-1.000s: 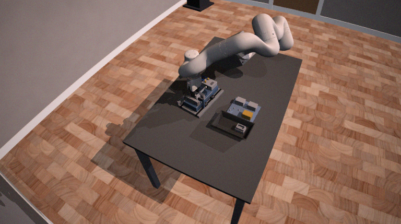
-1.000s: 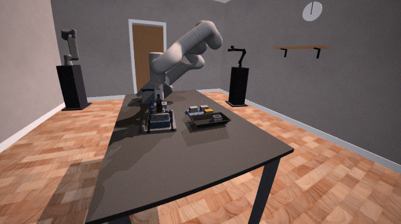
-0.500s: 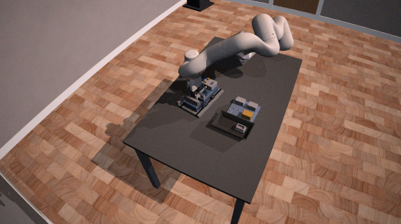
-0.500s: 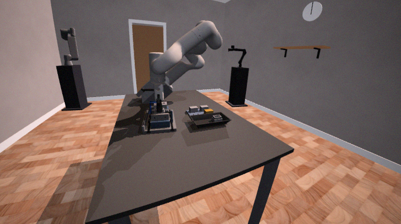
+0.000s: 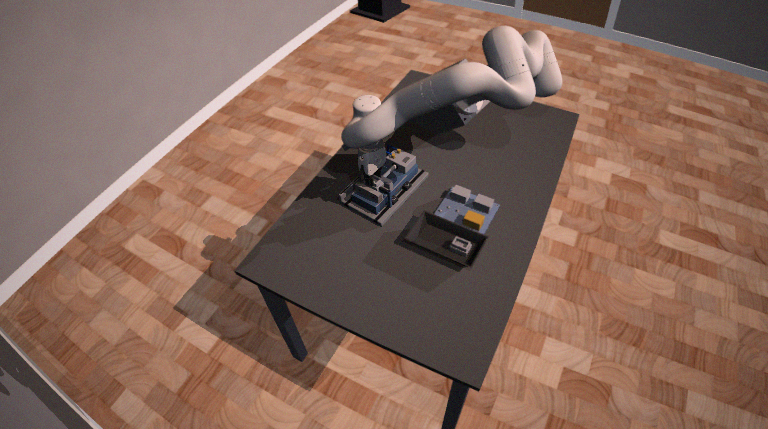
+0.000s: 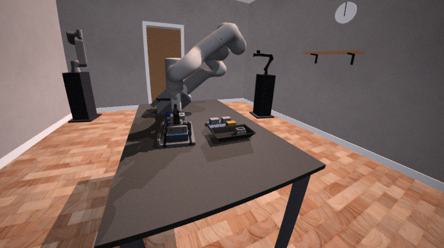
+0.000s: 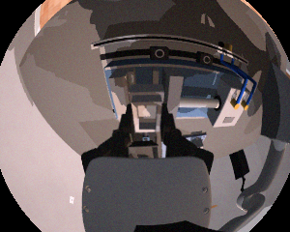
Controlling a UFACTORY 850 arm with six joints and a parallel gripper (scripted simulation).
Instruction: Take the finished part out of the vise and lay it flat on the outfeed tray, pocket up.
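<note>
Right now my hand is 80 mm above the vise and 70 mm past it. The rest, counted from my hand: blue plate 300 mm to the left, 150 mm behind, 120 mm below; yellow block 350 mm to the left, 110 mm behind, 100 mm below.
</note>
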